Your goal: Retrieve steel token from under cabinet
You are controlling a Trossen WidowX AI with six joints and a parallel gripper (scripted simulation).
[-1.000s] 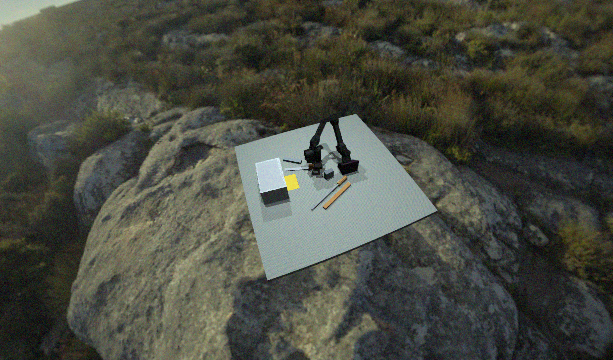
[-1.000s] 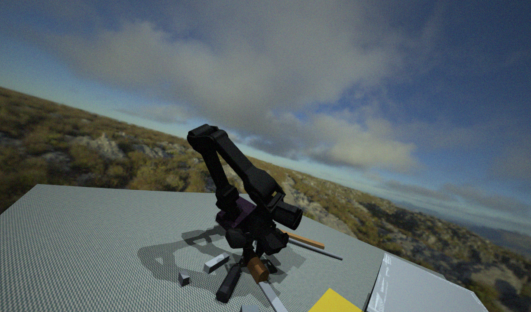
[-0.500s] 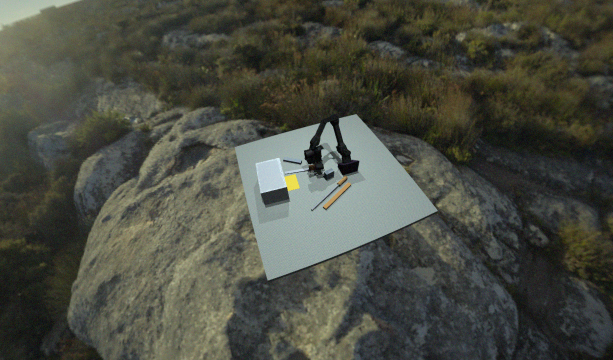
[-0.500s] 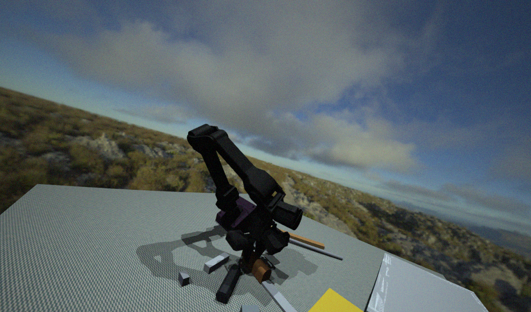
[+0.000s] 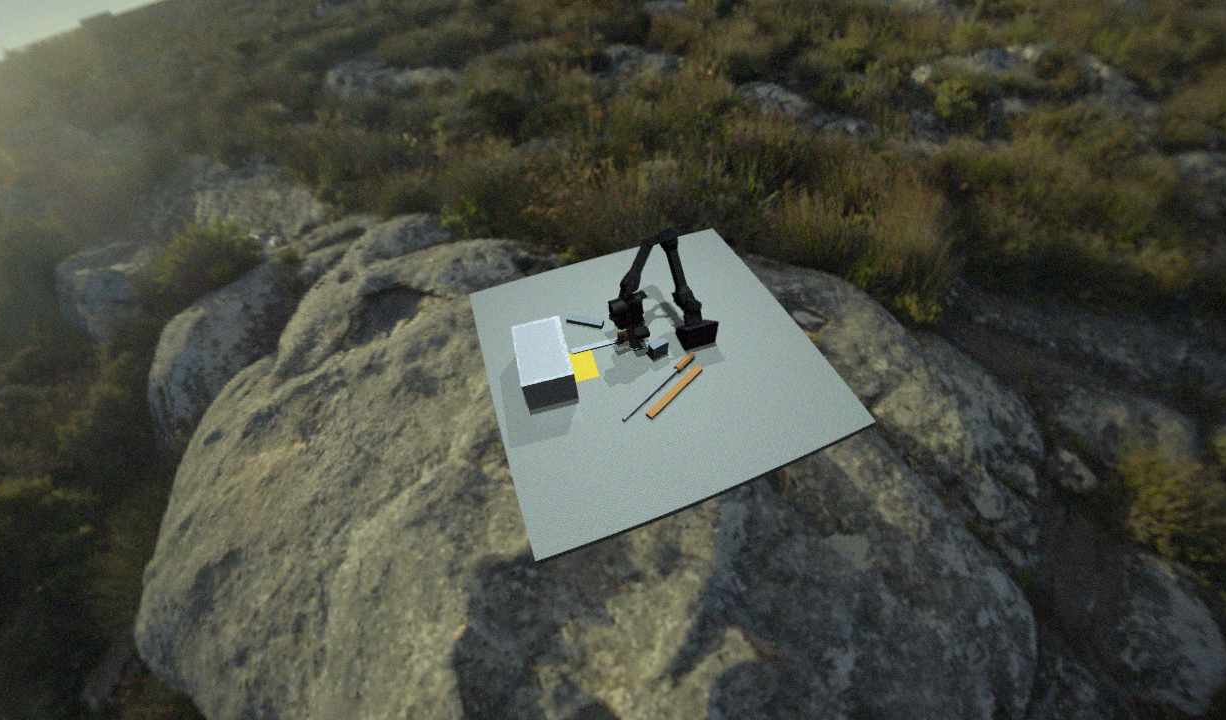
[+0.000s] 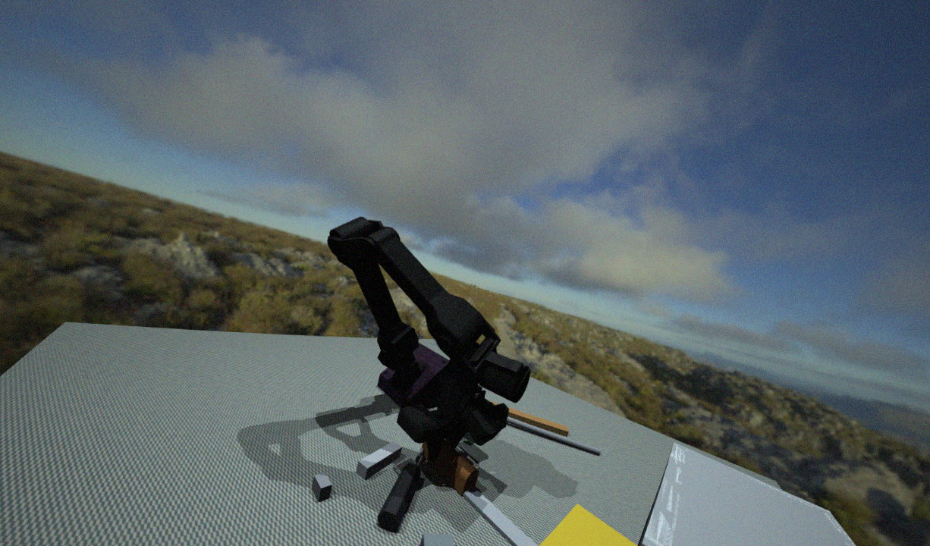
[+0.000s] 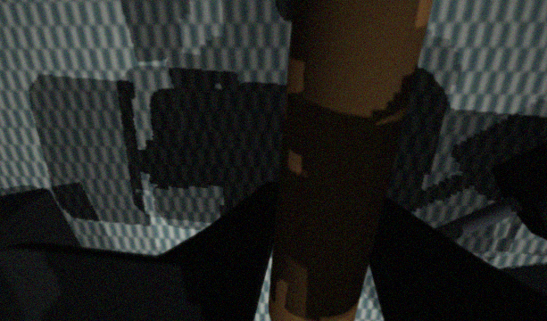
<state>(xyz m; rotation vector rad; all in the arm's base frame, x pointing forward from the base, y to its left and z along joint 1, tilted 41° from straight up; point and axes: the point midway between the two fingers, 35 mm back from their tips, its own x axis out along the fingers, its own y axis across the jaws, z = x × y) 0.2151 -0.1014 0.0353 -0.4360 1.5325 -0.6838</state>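
Now: the grey bar 90 mm to the right of my gripper tip and 50 mm behind it. Round my gripper tip: grey block (130 mm to the left, 40 mm behind, 20 mm above); small grey cube (190 mm to the right, 40 mm behind); wooden stick (320 mm to the left, 10 mm behind).
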